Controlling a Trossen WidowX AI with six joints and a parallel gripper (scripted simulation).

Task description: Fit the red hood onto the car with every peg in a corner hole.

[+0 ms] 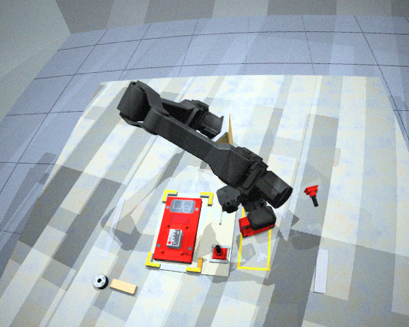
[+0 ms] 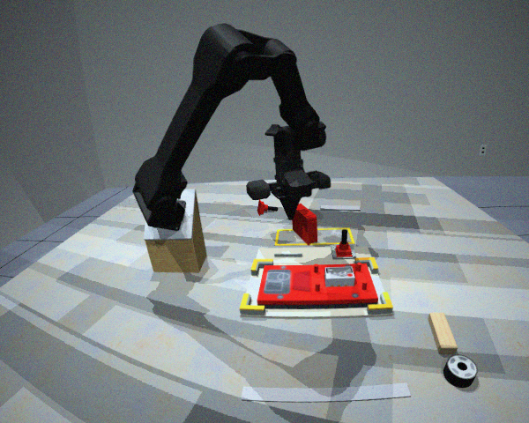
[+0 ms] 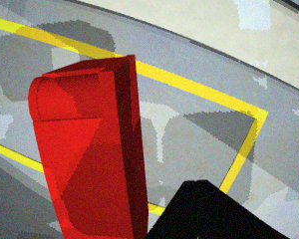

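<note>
The red hood is 3 cm ahead of my gripper tip, 2 cm to the left of it and 2 cm below it. Round my gripper tip: wooden block (31 cm to the right, 26 cm ahead, 5 cm below); grey engine block (19 cm to the right, 11 cm ahead, 3 cm below); black post (12 cm ahead, 8 cm to the right, 2 cm below).
</note>
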